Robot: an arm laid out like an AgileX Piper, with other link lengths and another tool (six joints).
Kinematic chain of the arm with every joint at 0, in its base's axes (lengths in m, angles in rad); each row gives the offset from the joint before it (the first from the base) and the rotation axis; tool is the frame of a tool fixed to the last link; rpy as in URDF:
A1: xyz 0 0 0.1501 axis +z
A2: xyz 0 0 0 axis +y
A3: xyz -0.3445 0 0.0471 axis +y
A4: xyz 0.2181 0 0.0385 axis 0.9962 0 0.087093
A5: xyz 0 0 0 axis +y
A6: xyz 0.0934 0 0.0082 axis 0.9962 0 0.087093
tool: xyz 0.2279 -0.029 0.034 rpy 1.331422 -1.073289 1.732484
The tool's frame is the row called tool.
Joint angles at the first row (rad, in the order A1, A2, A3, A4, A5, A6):
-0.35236 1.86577 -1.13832 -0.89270 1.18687 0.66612
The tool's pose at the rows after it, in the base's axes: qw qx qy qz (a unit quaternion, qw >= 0); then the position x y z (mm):
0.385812 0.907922 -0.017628 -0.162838 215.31 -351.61 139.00
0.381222 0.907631 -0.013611 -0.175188 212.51 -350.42 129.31
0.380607 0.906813 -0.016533 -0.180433 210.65 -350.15 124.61
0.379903 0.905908 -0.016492 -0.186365 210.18 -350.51 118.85
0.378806 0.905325 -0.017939 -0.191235 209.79 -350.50 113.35
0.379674 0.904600 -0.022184 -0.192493 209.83 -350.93 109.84
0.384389 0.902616 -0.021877 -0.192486 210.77 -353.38 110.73
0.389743 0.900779 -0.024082 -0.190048 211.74 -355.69 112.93
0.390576 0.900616 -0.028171 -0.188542 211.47 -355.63 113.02
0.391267 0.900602 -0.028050 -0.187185 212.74 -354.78 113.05
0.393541 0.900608 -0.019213 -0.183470 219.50 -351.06 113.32
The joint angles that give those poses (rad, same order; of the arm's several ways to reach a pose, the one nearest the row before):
-0.35236 1.88795 -1.12457 -0.89500 1.18459 0.66823
-0.35237 1.91261 -1.11536 -0.89501 1.18249 0.67550
-0.35236 1.92692 -1.11126 -0.89694 1.18248 0.69133
-0.35238 1.94592 -1.10961 -0.90067 1.18063 0.70350
-0.35236 1.96366 -1.10962 -0.90194 1.17922 0.71595
-0.35237 1.97596 -1.10963 -0.90518 1.17692 0.73350
-0.35237 1.98037 -1.10962 -0.91723 1.17693 0.74272
-0.35235 1.98038 -1.10961 -0.92857 1.17692 0.75496
-0.35237 1.98037 -1.10961 -0.92857 1.17692 0.76381
-0.34849 1.98037 -1.10960 -0.92857 1.17692 0.76735
-0.32985 1.98038 -1.10961 -0.93005 1.17692 0.76737

